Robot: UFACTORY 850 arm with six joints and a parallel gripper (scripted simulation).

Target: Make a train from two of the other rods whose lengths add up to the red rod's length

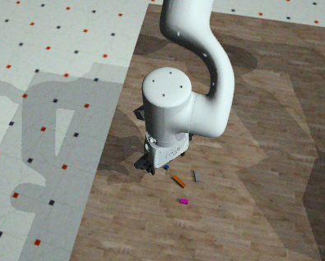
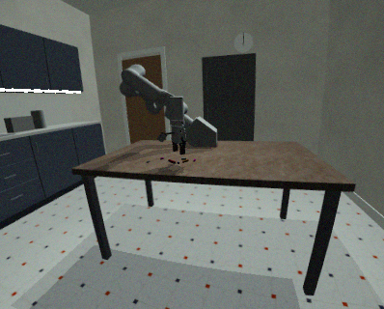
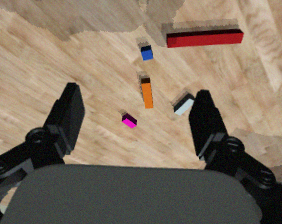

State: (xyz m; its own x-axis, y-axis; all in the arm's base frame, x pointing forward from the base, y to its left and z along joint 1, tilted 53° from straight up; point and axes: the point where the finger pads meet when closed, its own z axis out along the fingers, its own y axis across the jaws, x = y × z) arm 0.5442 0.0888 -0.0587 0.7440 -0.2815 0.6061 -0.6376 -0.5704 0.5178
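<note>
Right now the grey rod is 210 mm to the right of my hand, 70 mm below it and 10 mm ahead of it. Also, from my hand: blue rod 70 mm below, 10 mm to the right; then orange rod 70 mm below, 40 mm behind, 20 mm to the left; then red rod 70 mm below, 60 mm to the right, 20 mm behind.
</note>
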